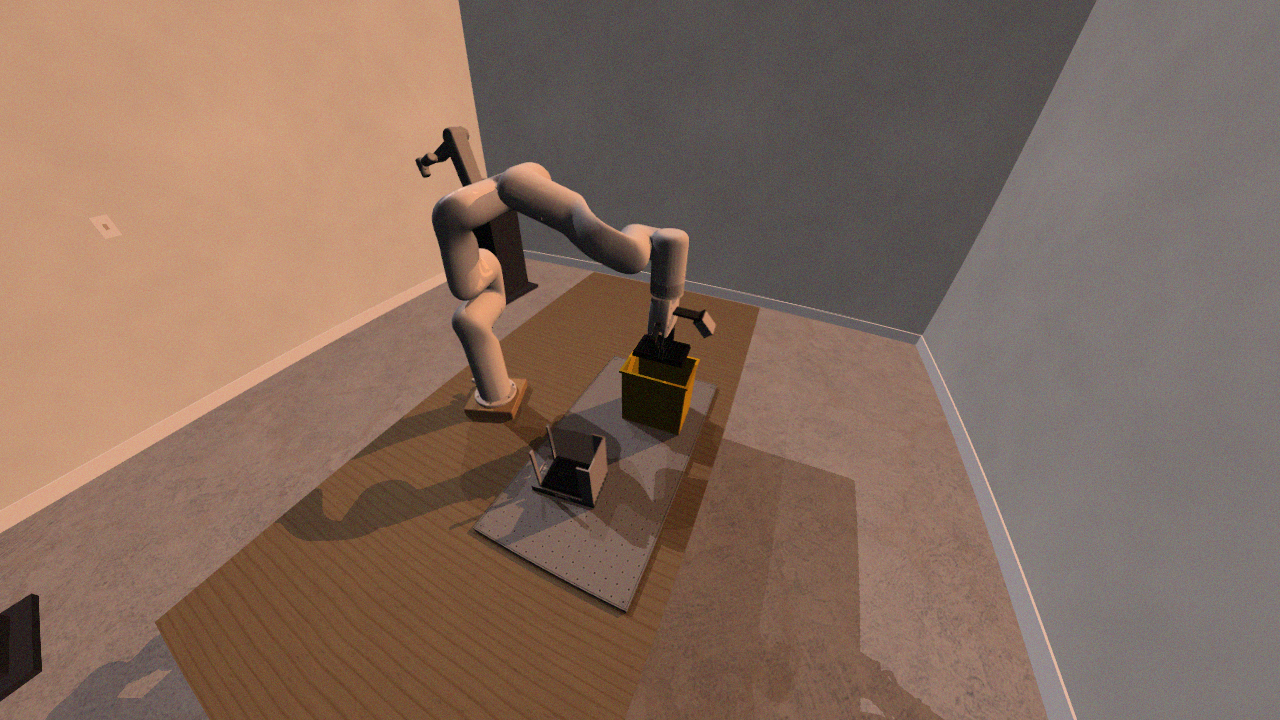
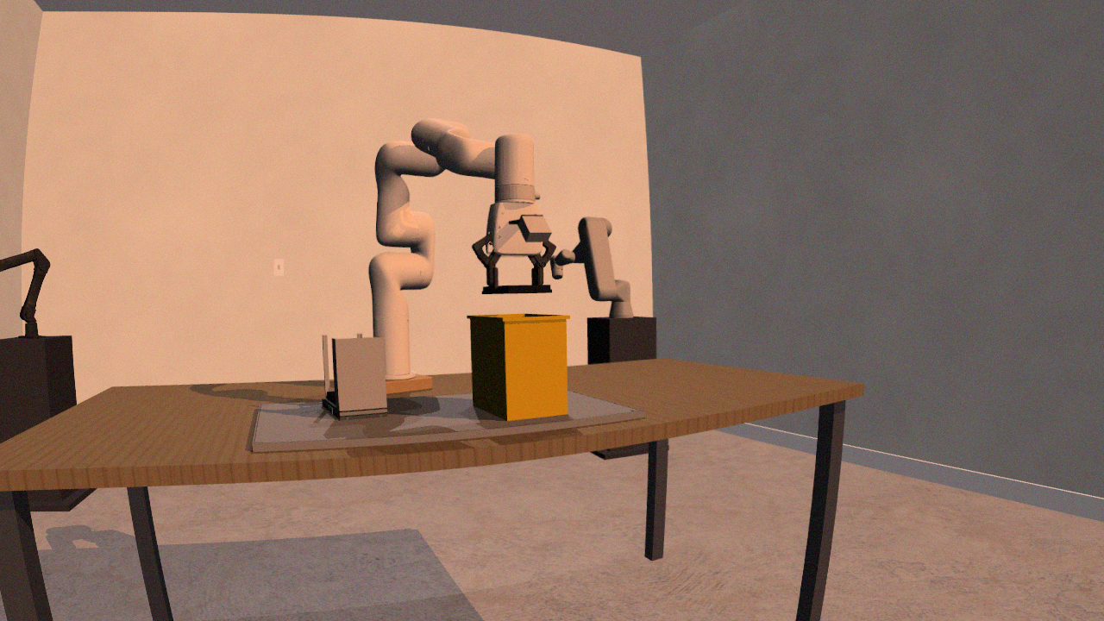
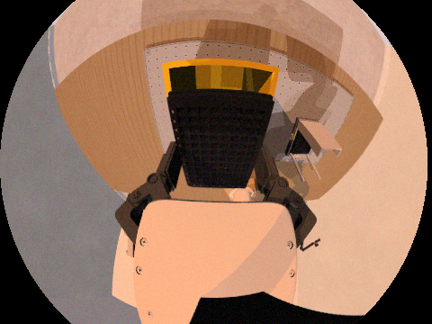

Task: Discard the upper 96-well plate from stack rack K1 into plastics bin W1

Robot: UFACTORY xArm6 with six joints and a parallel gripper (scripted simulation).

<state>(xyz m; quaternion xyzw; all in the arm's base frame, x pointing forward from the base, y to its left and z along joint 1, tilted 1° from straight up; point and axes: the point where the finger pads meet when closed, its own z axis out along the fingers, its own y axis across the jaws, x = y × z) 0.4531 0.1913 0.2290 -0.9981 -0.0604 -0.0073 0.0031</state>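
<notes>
My gripper is now 15 cm above the yellow plastics bin W1.
</notes>
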